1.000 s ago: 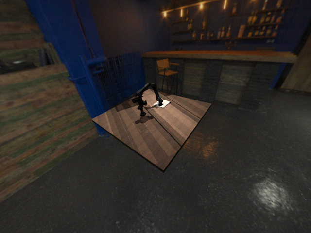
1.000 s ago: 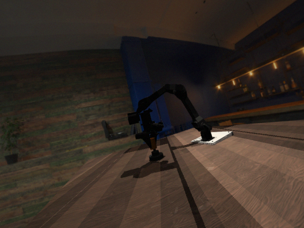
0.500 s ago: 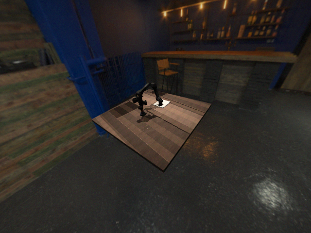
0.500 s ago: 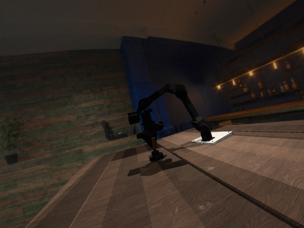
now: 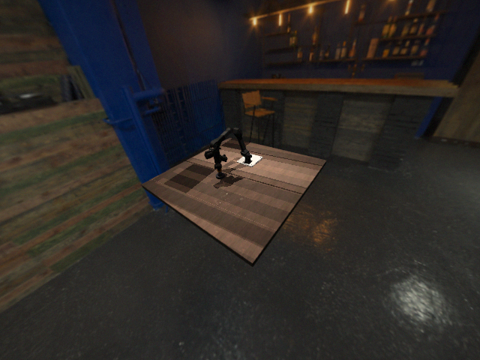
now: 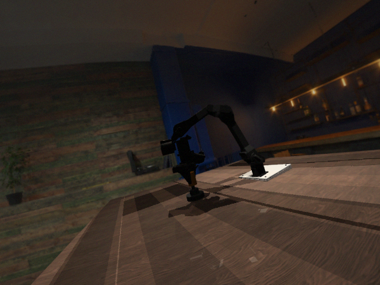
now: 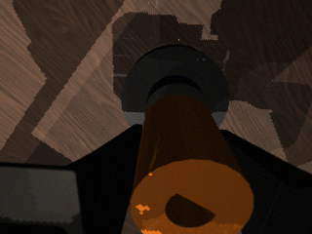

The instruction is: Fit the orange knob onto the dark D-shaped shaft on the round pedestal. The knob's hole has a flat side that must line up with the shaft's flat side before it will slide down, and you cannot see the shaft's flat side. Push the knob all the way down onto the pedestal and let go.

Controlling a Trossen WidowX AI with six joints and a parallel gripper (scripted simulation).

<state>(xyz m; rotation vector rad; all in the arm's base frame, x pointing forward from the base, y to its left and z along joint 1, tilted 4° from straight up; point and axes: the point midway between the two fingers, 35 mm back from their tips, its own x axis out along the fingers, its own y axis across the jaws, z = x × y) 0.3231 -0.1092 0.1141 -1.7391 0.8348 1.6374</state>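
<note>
The orange knob lies 20 mm above my gripper tip. From my gripper tip the other things lie so: dark round pedestal 40 mm below.
</note>
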